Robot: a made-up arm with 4 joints.
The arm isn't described. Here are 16 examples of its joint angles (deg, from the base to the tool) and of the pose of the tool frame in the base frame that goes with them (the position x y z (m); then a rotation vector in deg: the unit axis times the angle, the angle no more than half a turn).
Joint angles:
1: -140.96 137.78 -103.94 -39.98
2: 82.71 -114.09 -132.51 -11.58
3: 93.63 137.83 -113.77 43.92
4: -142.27 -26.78 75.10 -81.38
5: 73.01 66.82 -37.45 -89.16
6: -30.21 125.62 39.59 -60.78
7: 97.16 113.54 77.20 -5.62
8: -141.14 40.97 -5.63 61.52
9: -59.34 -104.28 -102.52 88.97
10: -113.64 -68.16 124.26 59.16
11: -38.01 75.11 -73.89 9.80
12: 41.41 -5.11 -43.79 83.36
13: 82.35 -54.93 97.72 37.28
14: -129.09 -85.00 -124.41 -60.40
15: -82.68 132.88 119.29 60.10
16: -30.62 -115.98 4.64 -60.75
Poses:
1: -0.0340 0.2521 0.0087 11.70 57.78 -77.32
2: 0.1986 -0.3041 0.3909 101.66 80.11 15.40
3: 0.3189 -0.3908 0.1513 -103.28 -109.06 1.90
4: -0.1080 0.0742 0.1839 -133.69 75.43 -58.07
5: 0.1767 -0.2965 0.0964 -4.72 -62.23 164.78
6: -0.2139 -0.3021 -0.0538 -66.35 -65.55 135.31
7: 0.2727 -0.2724 0.1254 -76.11 54.17 -90.29
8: 0.0710 -0.0526 0.0402 34.92 -1.60 129.04
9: -0.4377 -0.2787 0.1328 137.41 37.05 -20.09
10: -0.3189 -0.0199 0.1544 67.16 -1.17 10.66
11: -0.2043 -0.1678 -0.1069 -45.12 -18.15 -62.91
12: -0.0301 -0.1947 0.2123 9.42 3.32 -76.01
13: 0.1443 -0.1606 0.3413 61.19 -112.03 -98.34
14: -0.1934 0.0389 0.1904 -18.91 130.61 45.59
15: -0.2340 -0.0206 -0.1821 -17.42 -129.39 12.42
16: -0.2533 -0.3991 0.1009 -2.83 84.81 153.19
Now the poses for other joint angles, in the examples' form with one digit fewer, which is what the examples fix.
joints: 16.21 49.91 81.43 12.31
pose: -0.021 -0.304 0.041 -7.3 170.5 -17.8
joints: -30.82 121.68 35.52 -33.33
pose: -0.222 -0.326 -0.069 -69.3 -85.0 97.4
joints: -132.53 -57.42 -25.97 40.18
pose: -0.194 -0.007 0.216 -38.4 27.0 80.5
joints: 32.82 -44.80 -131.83 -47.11
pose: -0.056 -0.290 0.233 93.5 -3.3 14.2
